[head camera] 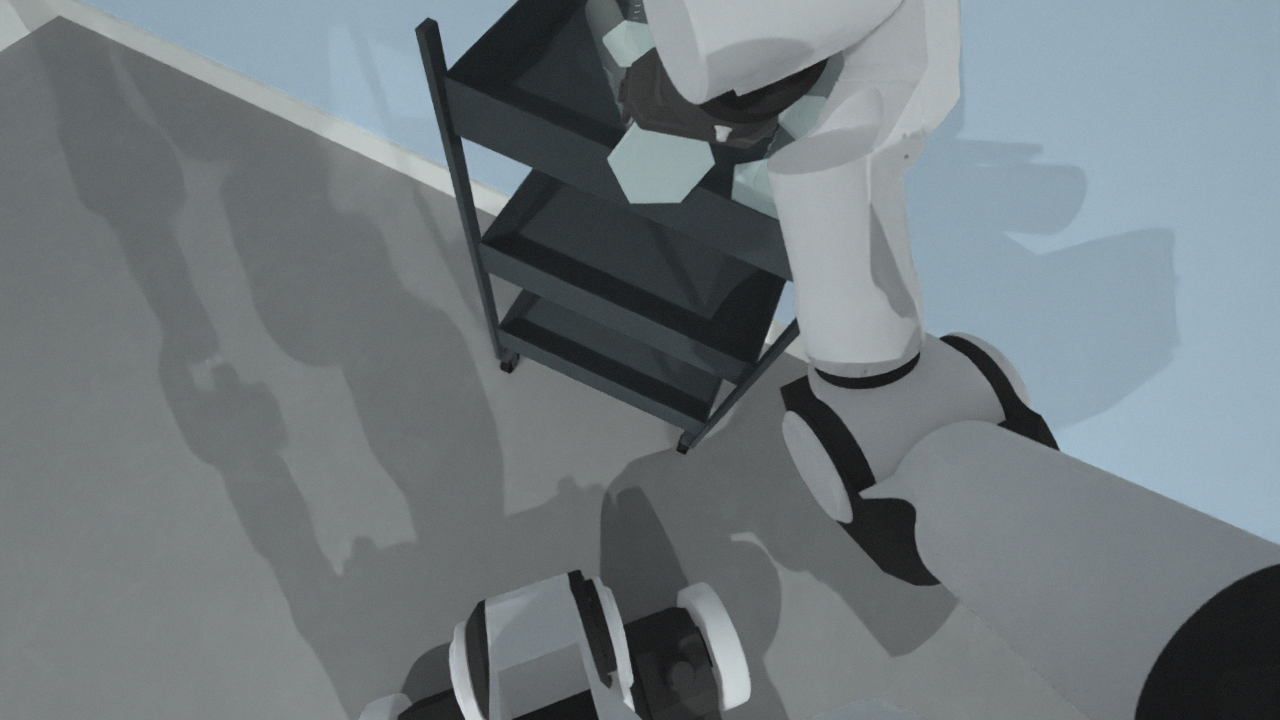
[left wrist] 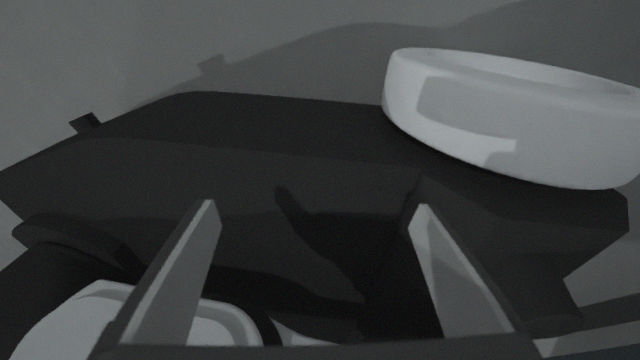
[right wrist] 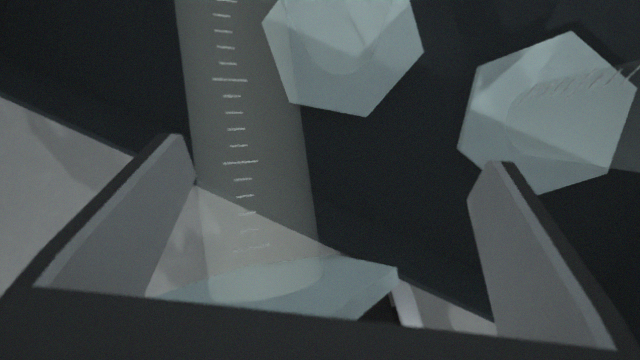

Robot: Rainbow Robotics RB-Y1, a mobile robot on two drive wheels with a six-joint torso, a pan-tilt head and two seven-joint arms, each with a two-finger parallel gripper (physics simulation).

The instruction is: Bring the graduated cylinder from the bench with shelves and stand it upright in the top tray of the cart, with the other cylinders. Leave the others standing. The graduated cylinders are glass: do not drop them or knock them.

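Places are measured from the robot's base along level axes (x ahead, y left, z up), in metres.
Pixels of known places: left gripper, fingertip midpoint: [left wrist: 318, 214]; right gripper, fingertip midpoint: [right wrist: 330, 167].
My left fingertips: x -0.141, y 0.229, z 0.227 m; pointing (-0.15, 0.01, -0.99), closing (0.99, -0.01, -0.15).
Observation:
Behind a point stands the place of what it marks.
A glass graduated cylinder [head camera: 660, 163] @(x 0.469, y -0.207, z 0.759 m) [right wrist: 250, 150] @(x 0.524, y -0.224, z 0.768 m) lies tilted across the front rim of the cart's top tray [head camera: 537, 125] @(x 0.571, y -0.121, z 0.722 m). Its hexagonal base sticks out over the rim, underside towards the head camera. Other cylinders show by their pale hexagonal bases in the tray, one base [head camera: 629, 42] @(x 0.753, y -0.282, z 0.670 m) at the back and another base [head camera: 751, 183] @(x 0.503, y -0.346, z 0.670 m) at the right; they seem upright. Two bases [right wrist: 342, 60] @(x 0.552, y -0.262, z 0.712 m) [right wrist: 560, 110] show in the right wrist view. My right gripper [right wrist: 330, 167] @(x 0.510, y -0.246, z 0.760 m) is open over the tray, the tilted tube showing between its fingers, not gripped. My left gripper [left wrist: 318, 214] @(x -0.141, y 0.229, z 0.227 m) is open and empty.
The dark cart [head camera: 458, 179] @(x 0.634, y -0.037, z 0.600 m) has two lower trays and stands near a light blue wall [head camera: 1118, 116] @(x 0.450, y -0.794, z 0.758 m). My own base [head camera: 546, 644] shows at the bottom of the head view. A white wheel [left wrist: 500, 120] of my base is close to the left gripper. The bench does not show.

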